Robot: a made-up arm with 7 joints. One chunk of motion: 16 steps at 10 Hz.
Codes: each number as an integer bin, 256 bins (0 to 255) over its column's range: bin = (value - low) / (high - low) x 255, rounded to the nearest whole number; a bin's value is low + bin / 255 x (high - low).
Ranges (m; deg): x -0.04..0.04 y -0.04..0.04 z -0.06..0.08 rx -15..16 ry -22..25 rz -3..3
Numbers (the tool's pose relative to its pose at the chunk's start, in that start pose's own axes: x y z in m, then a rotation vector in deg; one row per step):
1: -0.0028 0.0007 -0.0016 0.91 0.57 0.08
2: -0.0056 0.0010 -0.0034 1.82 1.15 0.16
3: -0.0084 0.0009 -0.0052 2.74 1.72 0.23
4: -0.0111 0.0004 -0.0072 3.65 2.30 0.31
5: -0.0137 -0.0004 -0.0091 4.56 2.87 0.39
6: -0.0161 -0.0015 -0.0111 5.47 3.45 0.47
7: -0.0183 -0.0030 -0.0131 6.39 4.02 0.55
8: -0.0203 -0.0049 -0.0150 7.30 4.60 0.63
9: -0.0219 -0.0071 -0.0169 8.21 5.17 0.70
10: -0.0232 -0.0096 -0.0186 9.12 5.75 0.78
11: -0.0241 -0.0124 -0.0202 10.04 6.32 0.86
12: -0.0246 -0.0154 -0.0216 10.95 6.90 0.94
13: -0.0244 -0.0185 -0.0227 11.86 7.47 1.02
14: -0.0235 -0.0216 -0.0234 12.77 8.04 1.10
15: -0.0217 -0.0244 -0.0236 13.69 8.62 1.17
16: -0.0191 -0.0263 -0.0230 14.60 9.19 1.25
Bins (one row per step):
1: 119 130 106 131 122 131
2: 110 131 103 138 126 134
3: 101 130 100 146 129 137
4: 92 129 96 153 132 141
5: 84 126 93 161 135 144
6: 76 123 89 168 138 147
7: 69 118 85 176 141 151
8: 63 112 82 183 144 154
9: 58 105 79 191 147 157
10: 54 97 75 198 151 161
11: 51 88 72 206 154 164
12: 49 78 70 213 157 167
13: 50 69 68 221 160 171
14: 53 59 67 228 163 174
15: 58 50 66 236 166 177
16: 67 44 67 243 169 181

